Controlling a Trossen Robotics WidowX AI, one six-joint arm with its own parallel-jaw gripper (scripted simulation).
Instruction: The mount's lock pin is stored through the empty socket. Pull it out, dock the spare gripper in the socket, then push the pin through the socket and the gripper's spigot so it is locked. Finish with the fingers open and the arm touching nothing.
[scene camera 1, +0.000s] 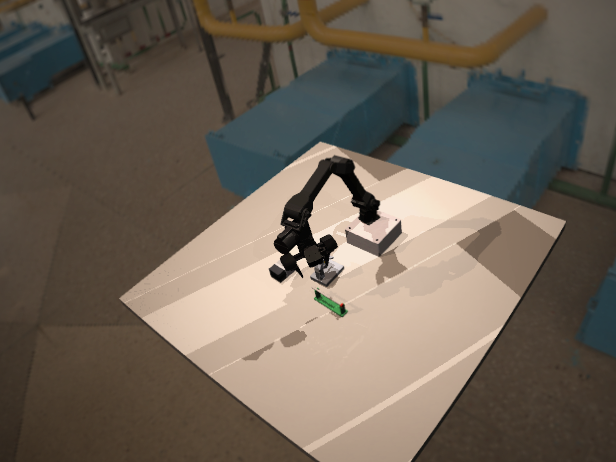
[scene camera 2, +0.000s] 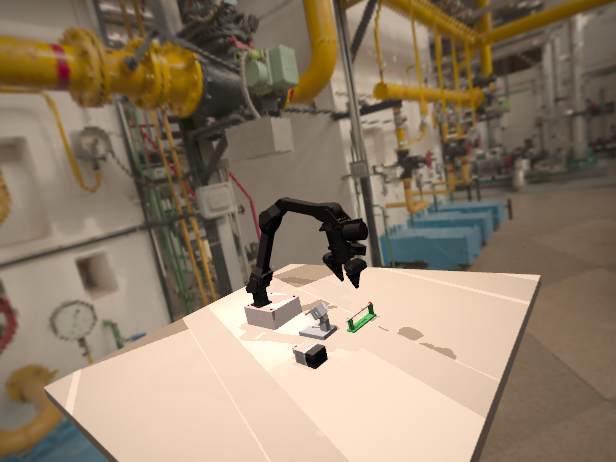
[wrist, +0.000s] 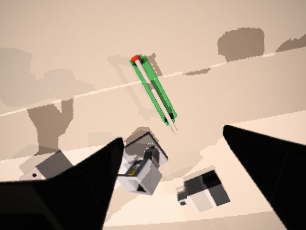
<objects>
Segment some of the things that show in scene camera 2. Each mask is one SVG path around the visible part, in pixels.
My gripper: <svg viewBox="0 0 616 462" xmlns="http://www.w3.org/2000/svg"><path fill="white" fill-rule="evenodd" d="M329 244L328 250L331 250L331 252L323 256L323 262L341 282L344 281L342 264L344 264L345 274L356 289L359 288L360 273L367 268L367 264L362 259L355 258L350 260L350 258L354 258L354 255L365 256L366 246L357 243L357 241L347 242L347 240L337 245Z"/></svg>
A spare gripper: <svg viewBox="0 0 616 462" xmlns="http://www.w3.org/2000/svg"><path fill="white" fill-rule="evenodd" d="M292 347L296 362L317 369L328 360L324 345L306 340L300 345Z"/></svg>
</objects>
